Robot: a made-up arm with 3 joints. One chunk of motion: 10 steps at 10 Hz.
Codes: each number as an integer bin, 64 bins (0 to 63) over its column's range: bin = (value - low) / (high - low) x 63, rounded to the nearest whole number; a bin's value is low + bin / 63 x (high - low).
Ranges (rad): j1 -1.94..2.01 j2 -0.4..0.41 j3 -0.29..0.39
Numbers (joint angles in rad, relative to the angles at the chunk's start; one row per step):
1: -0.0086 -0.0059 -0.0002
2: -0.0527 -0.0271 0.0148
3: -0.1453 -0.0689 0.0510
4: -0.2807 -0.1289 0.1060
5: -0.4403 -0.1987 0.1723
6: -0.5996 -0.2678 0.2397
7: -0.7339 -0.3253 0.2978
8: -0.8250 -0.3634 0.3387
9: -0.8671 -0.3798 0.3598
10: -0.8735 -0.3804 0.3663
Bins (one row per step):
1: 31 31 27
2: 30 29 28
3: 29 26 32
4: 26 21 37
5: 24 16 43
6: 21 10 49
7: 19 6 54
8: 18 3 58
9: 17 2 60
10: 17 2 61

